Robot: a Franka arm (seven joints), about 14 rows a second.
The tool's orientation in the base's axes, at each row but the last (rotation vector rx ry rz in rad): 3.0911 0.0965 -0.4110; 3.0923 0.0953 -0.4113; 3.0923 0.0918 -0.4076; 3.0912 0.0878 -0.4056; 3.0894 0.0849 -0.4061; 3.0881 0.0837 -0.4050; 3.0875 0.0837 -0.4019; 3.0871 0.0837 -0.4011; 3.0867 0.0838 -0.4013; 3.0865 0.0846 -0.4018; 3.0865 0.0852 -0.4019; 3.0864 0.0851 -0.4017
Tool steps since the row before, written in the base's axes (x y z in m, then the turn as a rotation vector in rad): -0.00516 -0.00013 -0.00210 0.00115 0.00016 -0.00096; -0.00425 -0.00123 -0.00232 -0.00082 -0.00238 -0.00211; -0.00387 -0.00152 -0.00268 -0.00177 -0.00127 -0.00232; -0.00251 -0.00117 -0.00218 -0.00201 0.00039 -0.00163; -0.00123 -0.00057 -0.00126 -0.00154 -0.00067 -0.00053; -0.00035 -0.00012 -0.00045 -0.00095 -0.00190 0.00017; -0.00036 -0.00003 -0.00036 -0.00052 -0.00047 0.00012; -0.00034 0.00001 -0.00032 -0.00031 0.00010 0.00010; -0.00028 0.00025 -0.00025 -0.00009 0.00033 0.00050; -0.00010 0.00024 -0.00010 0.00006 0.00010 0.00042; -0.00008 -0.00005 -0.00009 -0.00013 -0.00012 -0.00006; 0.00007 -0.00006 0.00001 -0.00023 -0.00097 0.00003
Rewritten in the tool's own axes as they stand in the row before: -0.00443 -0.00023 0.00337 0.00137 -0.00010 0.00062; -0.00356 0.00093 0.00338 -0.00038 0.00230 0.00232; -0.00312 0.00124 0.00363 -0.00118 0.00113 0.00273; -0.00192 0.00099 0.00279 -0.00150 -0.00053 0.00208; -0.00089 0.00048 0.00155 -0.00138 0.00057 0.00093; -0.00023 0.00009 0.00053 -0.00106 0.00185 0.00014; -0.00026 0.00000 0.00044 -0.00056 0.00044 0.00003; -0.00025 -0.00004 0.00040 -0.00032 -0.00012 -0.00002; -0.00019 -0.00027 0.00030 -0.00020 -0.00032 -0.00047; -0.00006 -0.00025 0.00011 -0.00004 -0.00009 -0.00042; -0.00006 0.00004 0.00011 -0.00012 0.00011 0.00010; 0.00006 0.00006 -0.00003 -0.00028 0.00096 0.00006
